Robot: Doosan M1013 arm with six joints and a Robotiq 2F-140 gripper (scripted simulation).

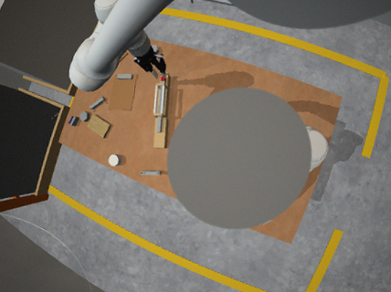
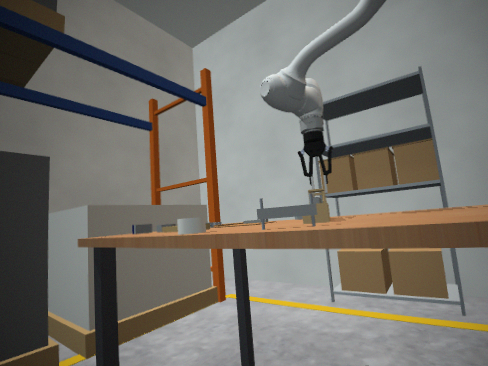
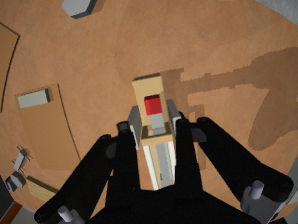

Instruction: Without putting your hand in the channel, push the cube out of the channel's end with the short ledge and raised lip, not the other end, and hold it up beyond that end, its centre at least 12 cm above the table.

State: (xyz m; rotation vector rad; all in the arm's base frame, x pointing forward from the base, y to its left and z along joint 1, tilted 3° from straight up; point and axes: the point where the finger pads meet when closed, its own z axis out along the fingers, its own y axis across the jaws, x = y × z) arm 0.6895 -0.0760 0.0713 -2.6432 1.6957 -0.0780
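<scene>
My hand is 70 mm above the red cube. Also, from my hand: channel (50 mm behind, 120 mm to the left, 70 mm below); flat tan block (280 mm ahead, 410 mm to the left, 120 mm below); grey hexagonal block (180 mm ahead, 160 mm to the right, 110 mm below).
</scene>
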